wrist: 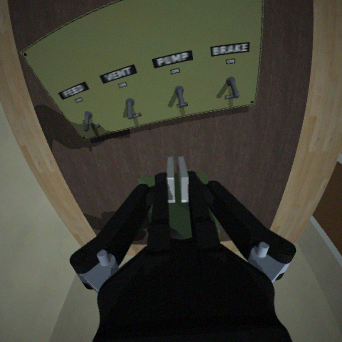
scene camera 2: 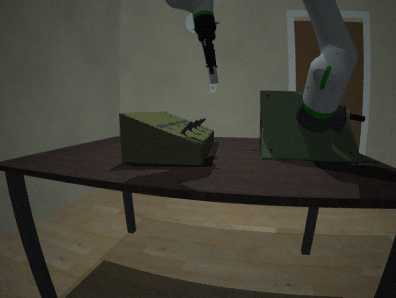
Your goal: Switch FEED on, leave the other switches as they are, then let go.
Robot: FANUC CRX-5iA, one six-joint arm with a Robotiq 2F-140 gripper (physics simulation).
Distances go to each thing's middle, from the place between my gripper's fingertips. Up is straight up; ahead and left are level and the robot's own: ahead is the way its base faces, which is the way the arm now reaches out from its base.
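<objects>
Switch box (scene camera 2: pixel 148 137): 200 mm below my hand, 70 mm to the left of it, 140 mm ahead of it.
</objects>
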